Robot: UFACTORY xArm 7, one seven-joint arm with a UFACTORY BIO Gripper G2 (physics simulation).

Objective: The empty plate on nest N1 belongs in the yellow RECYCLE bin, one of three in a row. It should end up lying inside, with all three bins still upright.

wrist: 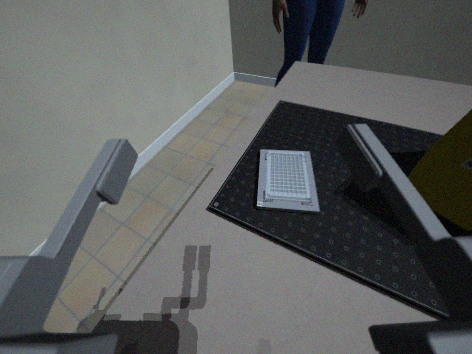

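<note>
The plate, whitish with a grid of wells, lies flat on its nest near the left corner of the black perforated board. My gripper is wide open and empty. Its fingers stand at the left and right of the view, and the plate shows between them, farther away, nearer the right finger. Part of the yellow bin shows at the right edge, partly behind the right finger; its opening is out of view. The other two bins do not show in the wrist view.
The black board lies on the pale table. Tiled floor and a wall are beyond the table's left edge. A person in blue trousers stands behind the far edge. Arm shadows fall on the table at the lower left.
</note>
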